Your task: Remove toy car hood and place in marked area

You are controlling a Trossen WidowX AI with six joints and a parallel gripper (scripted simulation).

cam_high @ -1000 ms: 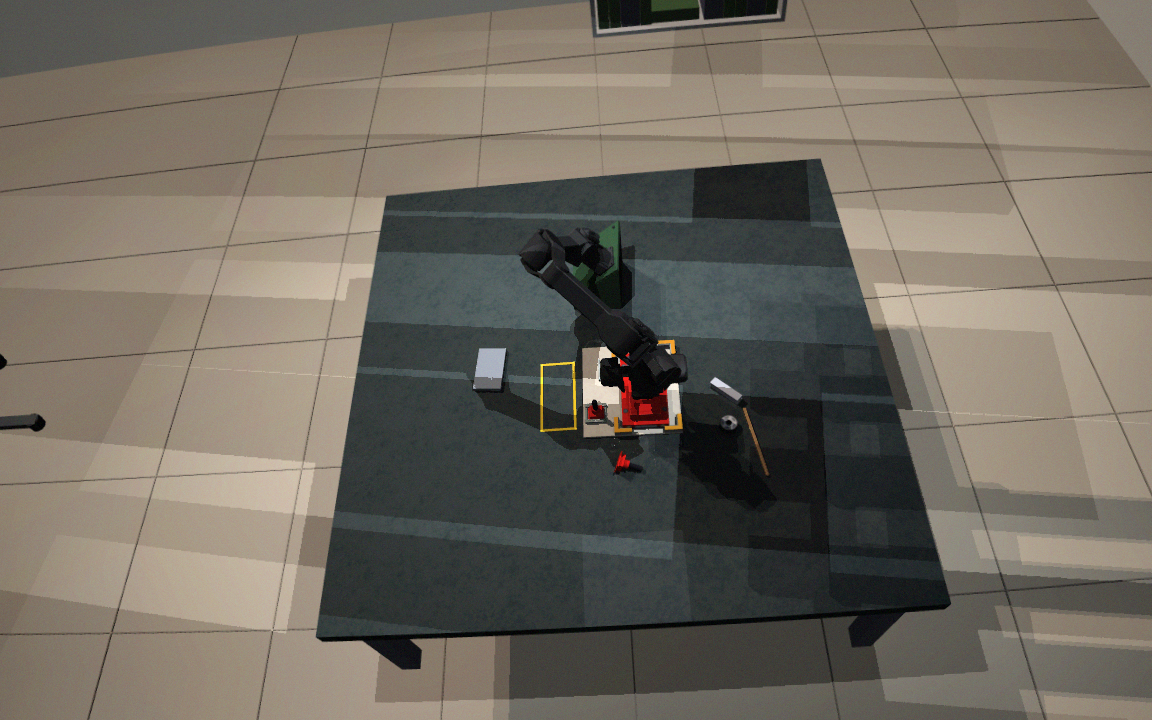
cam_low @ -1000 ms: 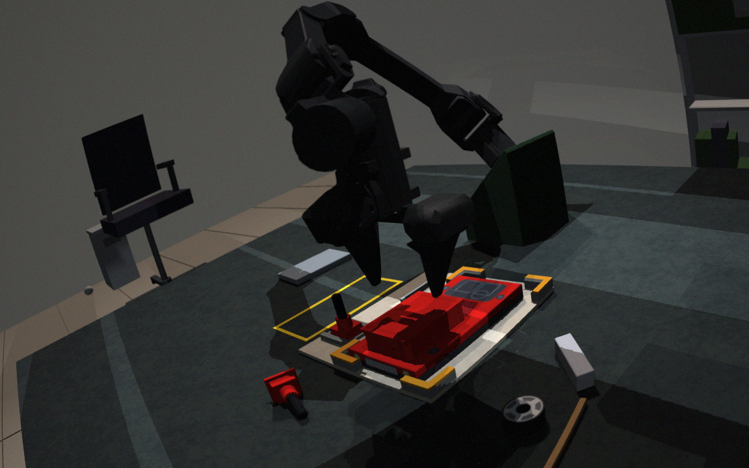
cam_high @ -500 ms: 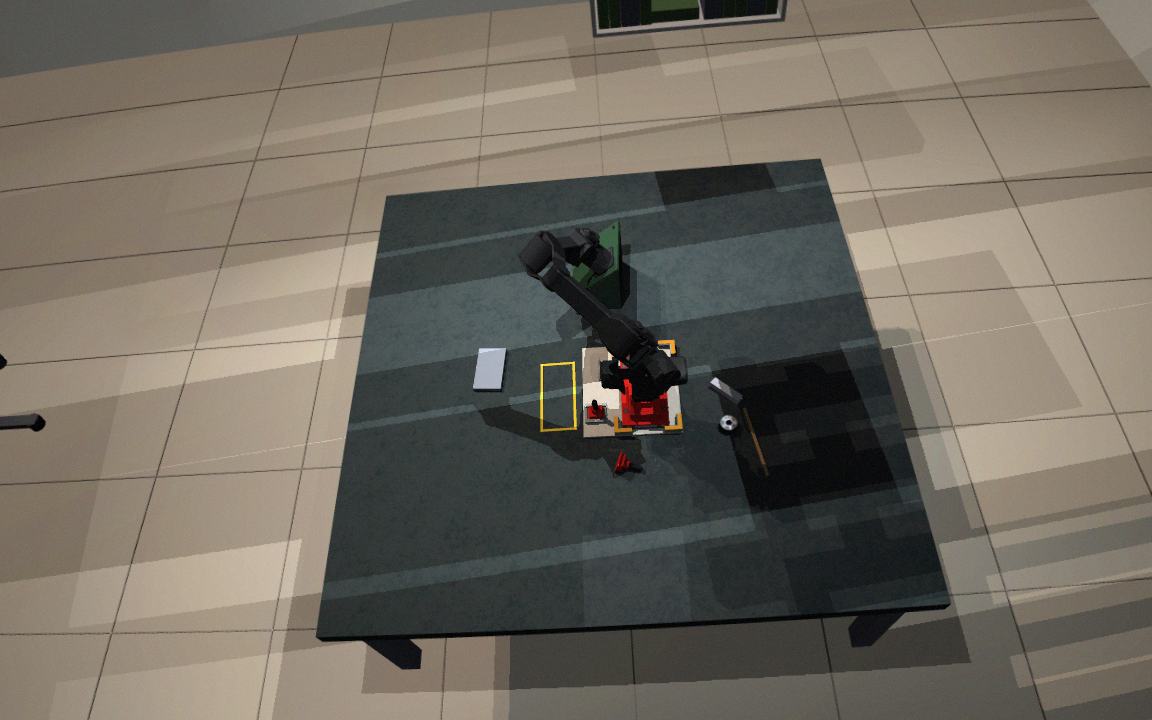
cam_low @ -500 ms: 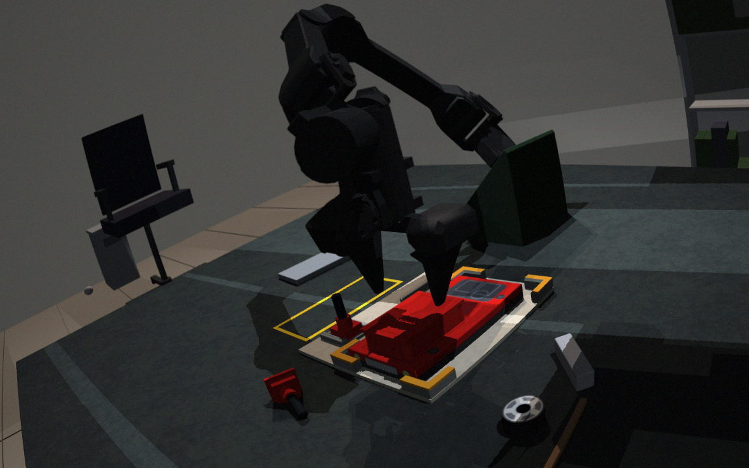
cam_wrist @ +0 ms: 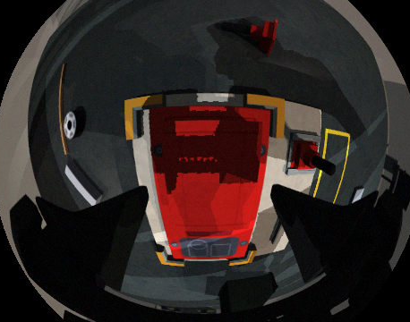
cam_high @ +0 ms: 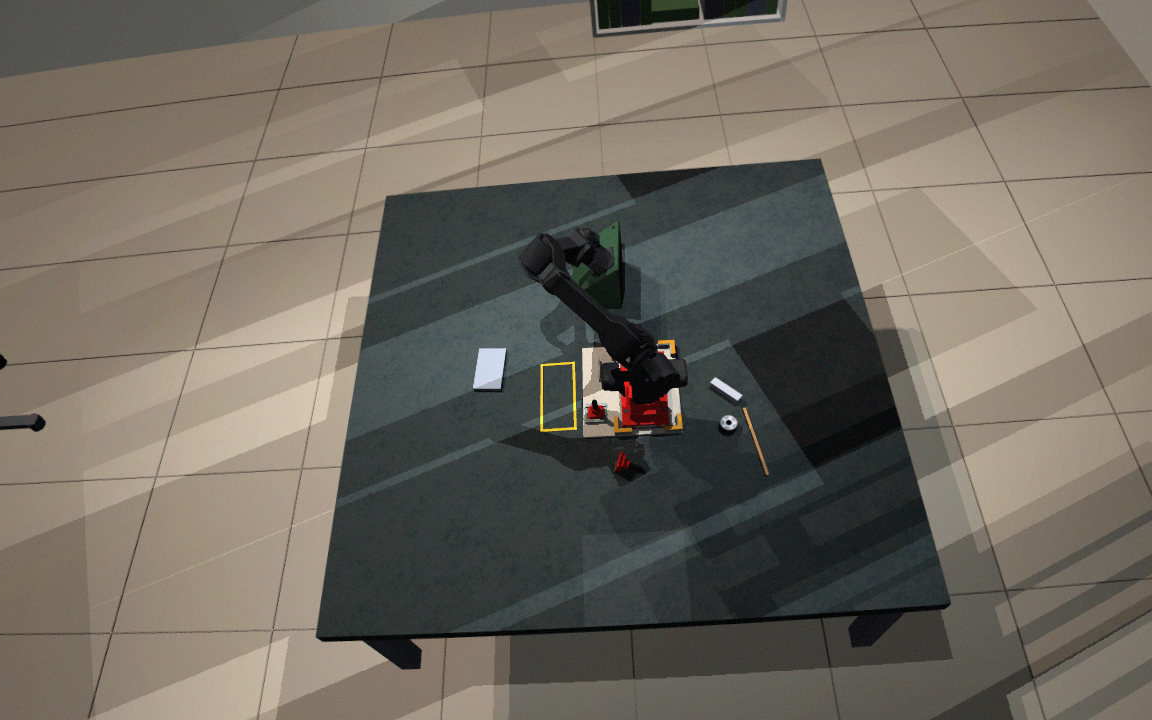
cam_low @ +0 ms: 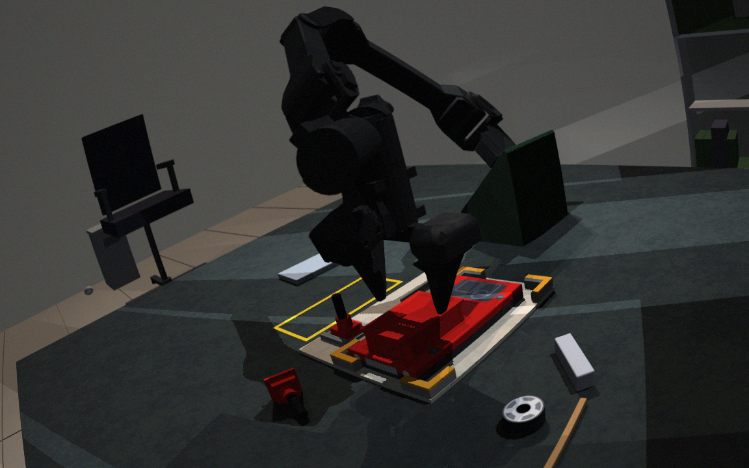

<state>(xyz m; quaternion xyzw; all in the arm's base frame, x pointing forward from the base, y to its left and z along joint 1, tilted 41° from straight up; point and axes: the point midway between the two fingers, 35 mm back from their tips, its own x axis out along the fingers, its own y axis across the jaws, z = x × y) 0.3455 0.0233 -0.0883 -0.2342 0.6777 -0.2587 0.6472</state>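
Right now my gripper tip is 20 mm above the red hood. Round my gripper tip: wheel: 190 mm to the left, 60 mm ahead, 50 mm below; then wooden stick: 240 mm to the left, 110 mm ahead, 60 mm below.
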